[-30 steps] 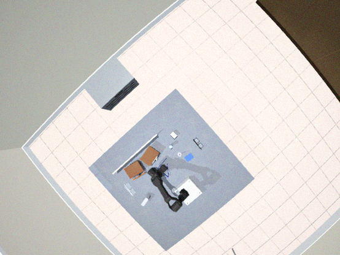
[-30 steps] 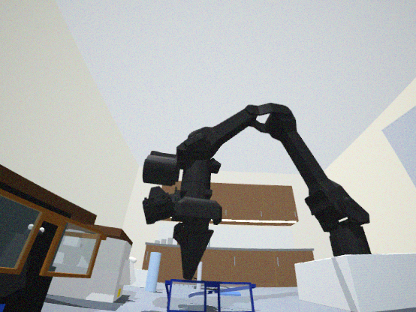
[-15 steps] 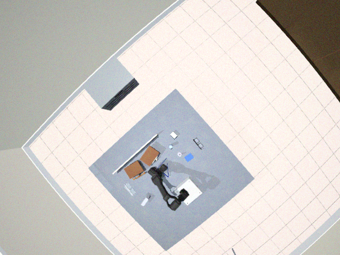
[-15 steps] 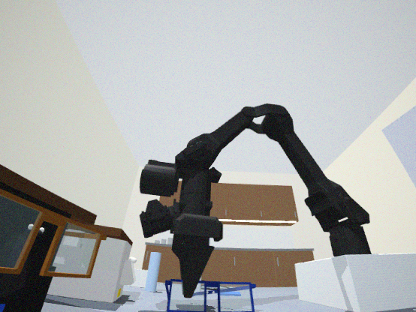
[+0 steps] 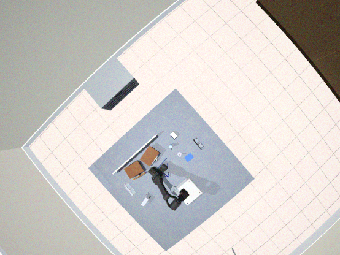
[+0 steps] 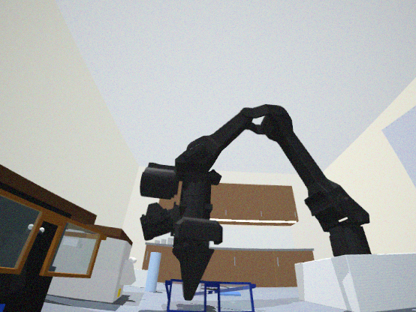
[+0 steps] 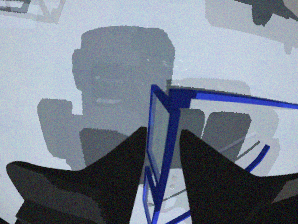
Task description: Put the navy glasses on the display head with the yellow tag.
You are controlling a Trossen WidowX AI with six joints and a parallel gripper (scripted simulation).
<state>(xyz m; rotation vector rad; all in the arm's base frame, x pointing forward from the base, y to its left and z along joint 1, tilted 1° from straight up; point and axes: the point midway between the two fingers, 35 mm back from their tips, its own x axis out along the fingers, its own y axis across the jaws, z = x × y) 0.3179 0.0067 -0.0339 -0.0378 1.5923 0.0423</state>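
My gripper tip is 40 mm past the thin white post, 260 mm to the left of it and 10 mm below it. From my gripper tip the other things lie so: flat blue piece 140 mm behind, 300 mm to the right, 10 mm below; white box 140 mm ahead, 370 mm to the right, 10 mm above; pale blue cylinder 90 mm ahead, 270 mm to the right, 30 mm above.
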